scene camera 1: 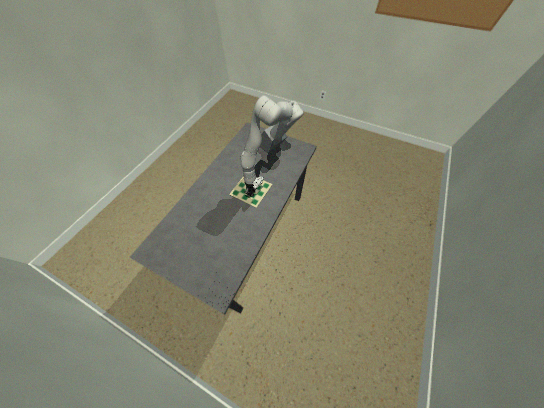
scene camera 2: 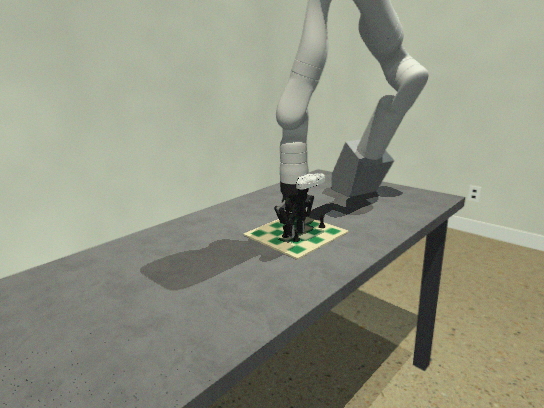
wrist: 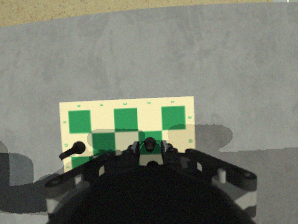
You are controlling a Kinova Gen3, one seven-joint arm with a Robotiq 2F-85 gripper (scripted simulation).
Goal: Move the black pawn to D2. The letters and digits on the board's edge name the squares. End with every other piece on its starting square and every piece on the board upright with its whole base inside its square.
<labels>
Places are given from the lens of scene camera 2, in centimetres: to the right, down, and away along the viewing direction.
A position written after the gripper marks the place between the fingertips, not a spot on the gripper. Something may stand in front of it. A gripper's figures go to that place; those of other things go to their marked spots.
gripper [scene camera 2: 295, 234]: 7, 8, 101
green-and-cream chessboard [scene camera 2: 313, 238]: 12, 10, 102
</labels>
